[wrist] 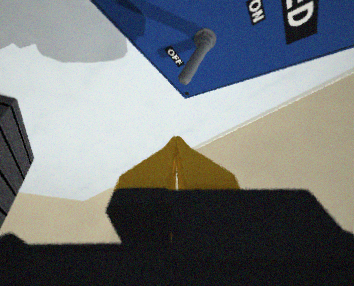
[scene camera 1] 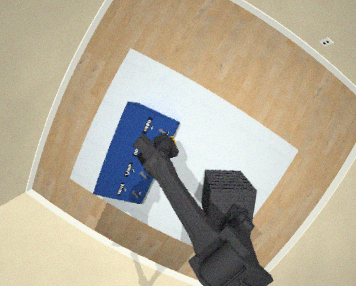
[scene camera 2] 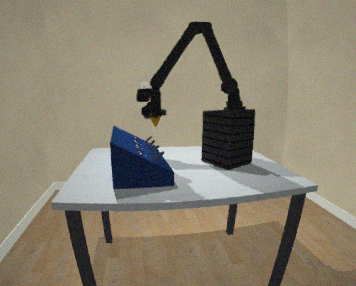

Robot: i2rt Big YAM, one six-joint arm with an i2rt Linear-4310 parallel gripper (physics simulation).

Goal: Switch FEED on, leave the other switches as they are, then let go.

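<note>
The blue sloped switch box stands on the table. The grey FEED lever is at the box's corner in the wrist view and leans to the OFF side, away from the ON label. The FEED label is partly cut off in the wrist view. Two other levers show in scene camera 1; the arm hides the one between them and FEED. My gripper is shut and empty, its yellow tips together above the box, apart from the levers.
The black ribbed pedestal carries the arm and stands on the white table, to the right of the box in scene camera 2. The arm crosses over the table in scene camera 1.
</note>
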